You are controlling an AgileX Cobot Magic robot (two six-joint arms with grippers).
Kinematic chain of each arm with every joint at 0, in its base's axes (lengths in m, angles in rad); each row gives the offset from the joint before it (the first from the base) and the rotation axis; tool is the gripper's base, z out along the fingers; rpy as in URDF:
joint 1: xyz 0 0 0.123 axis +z
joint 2: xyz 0 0 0 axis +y
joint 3: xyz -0.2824 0 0.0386 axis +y
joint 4: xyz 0.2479 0 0.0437 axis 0.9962 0 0.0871
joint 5: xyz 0 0 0 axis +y
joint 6: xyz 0.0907 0 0.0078 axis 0.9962 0 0.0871
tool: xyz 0 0 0 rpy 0 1.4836 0
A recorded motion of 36 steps. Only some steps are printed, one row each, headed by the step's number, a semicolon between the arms.
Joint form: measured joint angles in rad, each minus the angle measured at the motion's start. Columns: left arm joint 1, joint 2, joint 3, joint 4, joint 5, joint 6; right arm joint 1, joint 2, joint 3, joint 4, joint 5, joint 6.
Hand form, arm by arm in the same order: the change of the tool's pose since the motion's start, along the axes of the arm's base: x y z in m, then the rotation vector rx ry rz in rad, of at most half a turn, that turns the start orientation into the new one. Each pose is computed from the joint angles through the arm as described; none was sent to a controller.
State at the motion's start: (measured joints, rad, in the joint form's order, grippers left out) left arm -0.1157 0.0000 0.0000 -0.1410 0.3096 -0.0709; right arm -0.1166 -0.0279 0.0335 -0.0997 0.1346 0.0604
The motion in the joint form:
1: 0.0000 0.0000 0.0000 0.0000 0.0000 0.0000; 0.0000 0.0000 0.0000 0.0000 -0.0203 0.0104
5: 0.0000 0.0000 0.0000 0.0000 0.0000 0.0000; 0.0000 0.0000 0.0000 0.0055 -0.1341 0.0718
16: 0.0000 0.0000 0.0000 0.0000 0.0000 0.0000; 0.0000 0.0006 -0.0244 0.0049 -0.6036 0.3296
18: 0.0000 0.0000 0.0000 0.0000 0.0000 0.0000; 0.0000 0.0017 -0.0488 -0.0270 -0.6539 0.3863
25: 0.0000 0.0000 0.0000 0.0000 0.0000 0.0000; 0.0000 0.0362 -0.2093 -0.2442 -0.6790 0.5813
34: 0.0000 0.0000 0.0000 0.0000 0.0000 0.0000; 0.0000 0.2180 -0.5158 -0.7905 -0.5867 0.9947
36: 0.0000 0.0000 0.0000 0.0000 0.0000 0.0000; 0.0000 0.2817 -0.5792 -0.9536 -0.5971 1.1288
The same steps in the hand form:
1: 0.0000 0.0000 0.0000 0.0000 0.0000 0.0000; 0.0001 0.0002 0.0018 0.0078 -0.0214 0.0016
5: 0.0000 0.0000 0.0000 0.0000 0.0000 0.0000; 0.0000 0.0012 0.0121 0.0602 -0.1418 0.0144
16: 0.0000 0.0000 0.0000 0.0000 0.0000 0.0000; -0.0147 0.0069 0.0601 0.2495 -0.6469 0.1444
18: 0.0000 0.0000 0.0000 0.0000 0.0000 0.0000; -0.0195 0.0093 0.0715 0.2620 -0.7143 0.1849
25: 0.0000 0.0000 0.0000 0.0000 0.0000 0.0000; -0.0341 0.0212 0.1197 0.2066 -0.8109 0.3174
34: 0.0000 0.0000 0.0000 0.0000 0.0000 0.0000; -0.0300 0.0358 0.1899 0.0547 -0.6849 0.4264
36: 0.0000 0.0000 0.0000 0.0000 0.0000 0.0000; -0.0218 0.0392 0.2021 0.0260 -0.6252 0.4628

